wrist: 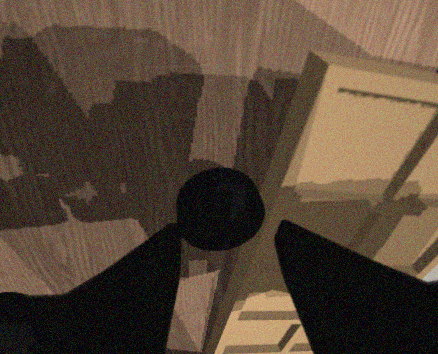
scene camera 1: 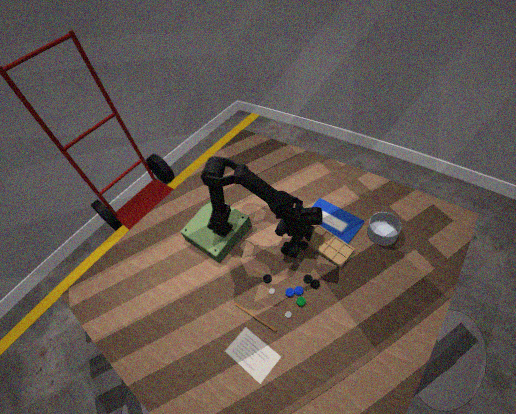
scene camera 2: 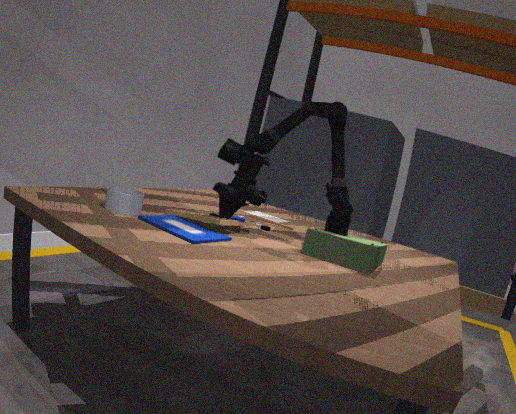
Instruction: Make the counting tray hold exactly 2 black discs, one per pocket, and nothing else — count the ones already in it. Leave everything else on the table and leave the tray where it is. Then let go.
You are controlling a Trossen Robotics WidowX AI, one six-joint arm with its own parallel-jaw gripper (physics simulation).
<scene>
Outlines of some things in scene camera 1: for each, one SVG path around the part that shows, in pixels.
My gripper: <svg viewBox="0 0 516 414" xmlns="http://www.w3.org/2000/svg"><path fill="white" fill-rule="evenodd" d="M281 219L275 233L278 236L283 236L286 233L288 236L293 237L290 242L285 242L280 250L282 254L296 258L300 250L305 250L305 244L301 243L301 239L305 237L310 242L314 226L302 225L301 223L299 227L290 229Z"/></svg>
A tan counting tray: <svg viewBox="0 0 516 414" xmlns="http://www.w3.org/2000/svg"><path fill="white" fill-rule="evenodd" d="M312 225L314 230L310 242L305 237L301 240L306 241L308 245L341 268L354 251L354 248L322 226Z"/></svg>
</scene>
